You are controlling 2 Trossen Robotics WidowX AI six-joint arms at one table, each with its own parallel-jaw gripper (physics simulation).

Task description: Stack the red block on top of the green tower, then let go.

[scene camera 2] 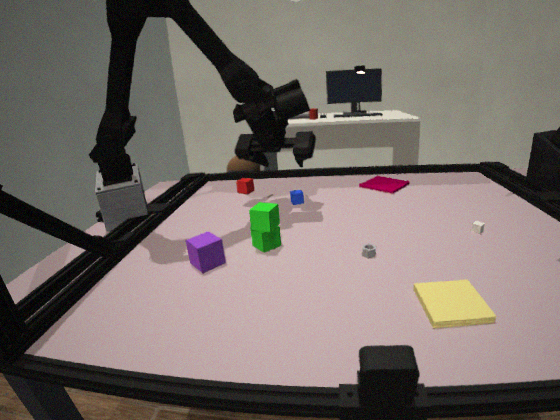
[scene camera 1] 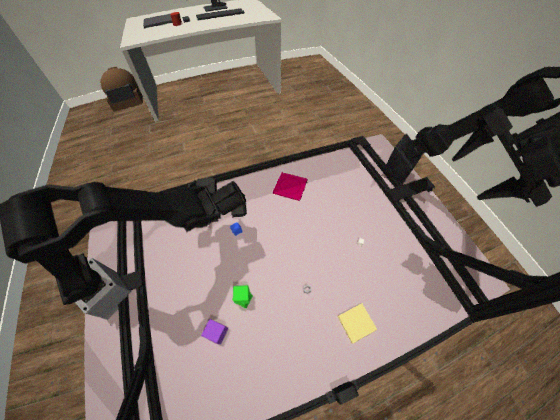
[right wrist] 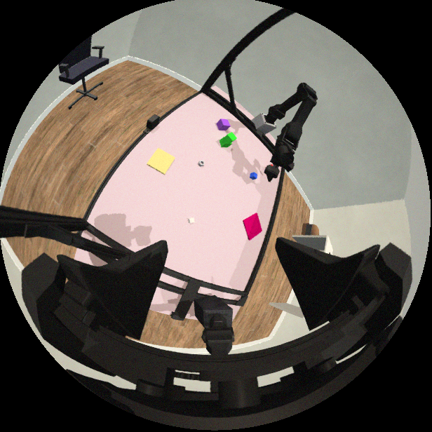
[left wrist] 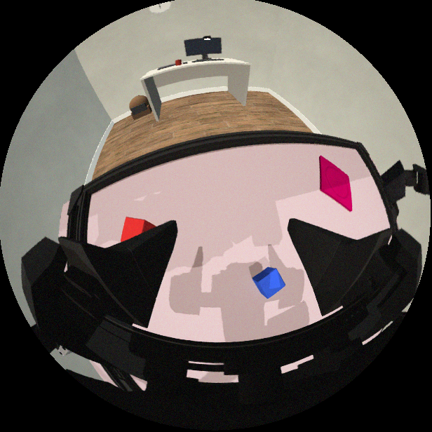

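Pixels of known places: left gripper, between the fingertips: (scene camera 2: 284, 165); right gripper, between the fingertips: (scene camera 1: 465, 179); left arm's base, origin of its link: (scene camera 2: 117, 176) (scene camera 1: 88, 285); right arm's base, origin of its link: (scene camera 1: 409, 151).
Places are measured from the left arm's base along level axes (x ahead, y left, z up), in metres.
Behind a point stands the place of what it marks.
Observation:
The red block (scene camera 2: 245, 186) {z -0.090, x 0.308, y 0.000 m} (left wrist: 135, 228) lies on the table at the far left; the left arm hides it in scene camera 1. In the left wrist view it is partly behind the left-hand finger. The green tower (scene camera 1: 242, 295) {z -0.036, x 0.243, y -0.312 m} (scene camera 2: 263, 218) {z -0.048, x 0.235, y -0.323 m} (right wrist: 228, 140) is two stacked green blocks, the upper one turned relative to the lower. My left gripper (scene camera 2: 274, 161) {z -0.036, x 0.397, y -0.066 m} (left wrist: 234, 225) is open and empty, above the table's far part, to the right of the red block in scene camera 2. My right gripper (scene camera 1: 466, 178) {z 0.251, x 0.618, y -0.577 m} (right wrist: 222, 245) is open and empty, high at the right.
A blue block (scene camera 1: 236, 229) {z -0.084, x 0.384, y -0.149 m} (scene camera 2: 297, 197) {z -0.093, x 0.384, y -0.153 m} (left wrist: 269, 283) lies near the red block. A purple block (scene camera 1: 215, 332) {z -0.066, x 0.136, y -0.314 m} (scene camera 2: 206, 252) {z -0.078, x 0.133, y -0.330 m} is left of the tower. A magenta pad (scene camera 1: 290, 186) {z -0.103, x 0.634, y -0.171 m}, yellow pad (scene camera 1: 357, 323) {z -0.101, x 0.377, y -0.583 m}, grey nut (scene camera 2: 369, 251) {z -0.099, x 0.366, y -0.433 m} and white cube (scene camera 2: 478, 227) {z -0.100, x 0.586, y -0.480 m} lie farther right.

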